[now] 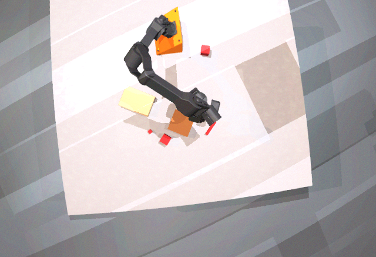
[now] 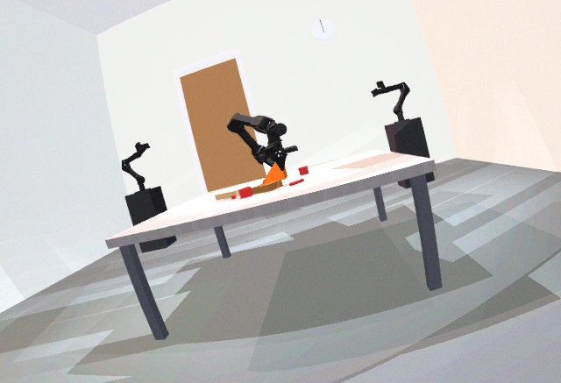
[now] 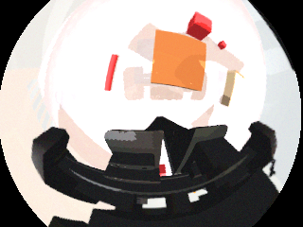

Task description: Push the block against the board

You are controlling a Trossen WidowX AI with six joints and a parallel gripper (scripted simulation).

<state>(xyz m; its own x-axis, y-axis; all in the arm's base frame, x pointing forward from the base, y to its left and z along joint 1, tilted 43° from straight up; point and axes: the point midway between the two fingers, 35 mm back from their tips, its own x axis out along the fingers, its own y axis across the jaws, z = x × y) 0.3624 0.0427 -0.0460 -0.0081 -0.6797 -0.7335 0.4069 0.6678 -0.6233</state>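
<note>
Right now the orange square block is 7 cm ahead of my gripper tip, 8 cm to the right of it and 5 cm below it. From my gripper tip the other things lie so: tiny red piece (9 cm ahead, 24 cm to the right, 6 cm below); thin red stick (12 cm ahead, 6 cm to the left, 6 cm below); board (7 cm behind, 28 cm to the right, 5 cm below).
</note>
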